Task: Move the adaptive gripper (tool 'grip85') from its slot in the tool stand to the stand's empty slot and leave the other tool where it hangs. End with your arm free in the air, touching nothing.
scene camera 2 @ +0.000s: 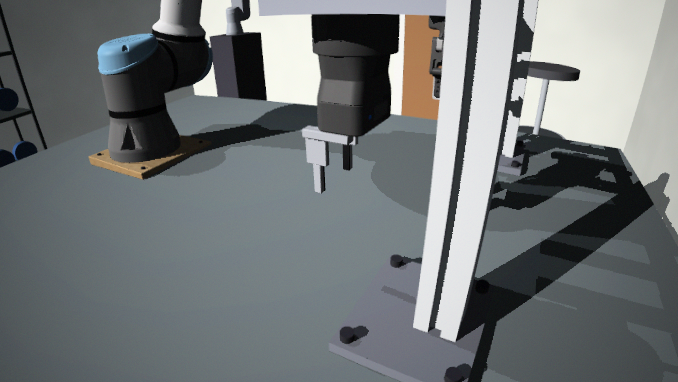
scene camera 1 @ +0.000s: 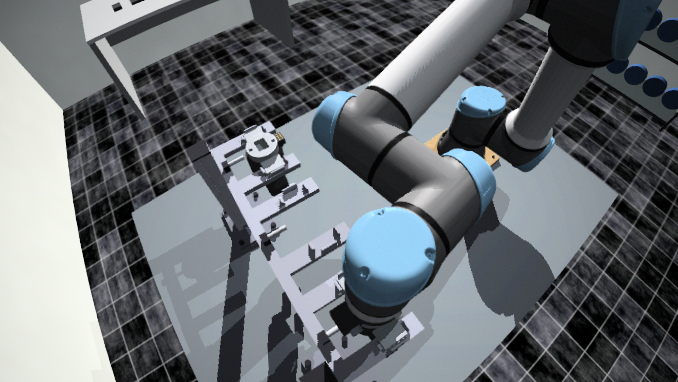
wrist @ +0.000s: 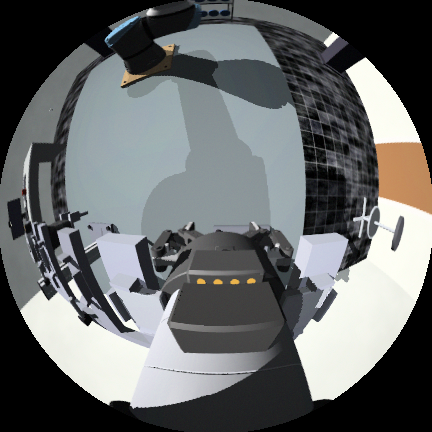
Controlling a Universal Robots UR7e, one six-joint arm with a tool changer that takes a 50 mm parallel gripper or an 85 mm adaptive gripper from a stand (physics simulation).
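Frame: origin at the arm's base, x left, y back, z up, level; millimetres.
Where they show: arm's base, origin of its link: (scene camera 2: 145,148) (wrist: 145,60).
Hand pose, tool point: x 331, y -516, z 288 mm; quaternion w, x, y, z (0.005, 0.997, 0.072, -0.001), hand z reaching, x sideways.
Each offset is from my tool point to the top centre of the thing. "*": to the spot under its first point.
The adaptive gripper (wrist: 223,243) hangs in the stand's near-end slot, directly under my wrist; in scene camera 2 a part of its dark linkage {* dy +1, dx -47, dz -122 mm} (scene camera 2: 436,65) shows behind the post. In the wrist view my changer is down on its top, with no gap visible between them, and its fingers are spread open with nothing seen between them. Stand arms (wrist: 122,250) (wrist: 323,250) flank it. Whether it is locked on cannot be seen. The parallel gripper (scene camera 1: 262,150) (scene camera 2: 354,85) hangs in the far slot. The middle slot, between two stand arms (scene camera 1: 265,210) (scene camera 1: 310,257), is empty.
The stand's rear beam {dy -109, dx -166, dz -19 mm} (scene camera 1: 295,290) runs behind the slots. Its post {* dy -184, dx -408, dz -110 mm} (scene camera 2: 480,150) stands on a bolted foot plate {* dy -140, dx -419, dz -289 mm} (scene camera 2: 395,325). The robot's base (scene camera 1: 492,157) (scene camera 2: 142,165) is across the table. A white side table (scene camera 1: 95,25) stands beyond.
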